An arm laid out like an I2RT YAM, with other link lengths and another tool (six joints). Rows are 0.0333 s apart.
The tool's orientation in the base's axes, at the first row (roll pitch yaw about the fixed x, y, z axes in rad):
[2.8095, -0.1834, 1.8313]
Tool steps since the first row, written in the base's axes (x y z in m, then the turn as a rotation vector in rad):
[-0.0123, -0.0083, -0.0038, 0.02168, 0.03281, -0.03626]
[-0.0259, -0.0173, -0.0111, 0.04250, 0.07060, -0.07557]
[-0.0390, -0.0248, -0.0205, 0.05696, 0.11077, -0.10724]
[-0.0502, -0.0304, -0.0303, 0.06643, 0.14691, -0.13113]
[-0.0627, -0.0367, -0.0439, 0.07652, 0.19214, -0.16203]
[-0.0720, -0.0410, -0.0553, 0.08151, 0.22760, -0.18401]
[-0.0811, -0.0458, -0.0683, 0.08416, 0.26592, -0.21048]
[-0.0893, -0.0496, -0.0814, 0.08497, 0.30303, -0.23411]
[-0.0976, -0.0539, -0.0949, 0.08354, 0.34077, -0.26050]
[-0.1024, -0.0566, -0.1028, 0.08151, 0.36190, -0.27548]
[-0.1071, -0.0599, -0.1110, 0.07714, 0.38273, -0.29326]
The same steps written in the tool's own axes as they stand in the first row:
[-0.0055, -0.0142, -0.0019, 0.01907, 0.01462, 0.04779]
[-0.0119, -0.0308, -0.0010, 0.04253, 0.02838, 0.09943]
[-0.0174, -0.0474, 0.0023, 0.07125, 0.03914, 0.14285]
[-0.0217, -0.0620, 0.0070, 0.09883, 0.04700, 0.17667]
[-0.0270, -0.0791, 0.0146, 0.13362, 0.05488, 0.21946]
[-0.0308, -0.0922, 0.0216, 0.16203, 0.05906, 0.25013]
[-0.0354, -0.1057, 0.0301, 0.19294, 0.06017, 0.28505]
[-0.0394, -0.1183, 0.0391, 0.22368, 0.06025, 0.31653]
[-0.0438, -0.1311, 0.0483, 0.25509, 0.05748, 0.35013]
[-0.0466, -0.1386, 0.0537, 0.27294, 0.05473, 0.36880]
[-0.0500, -0.1462, 0.0592, 0.29060, 0.04884, 0.38936]

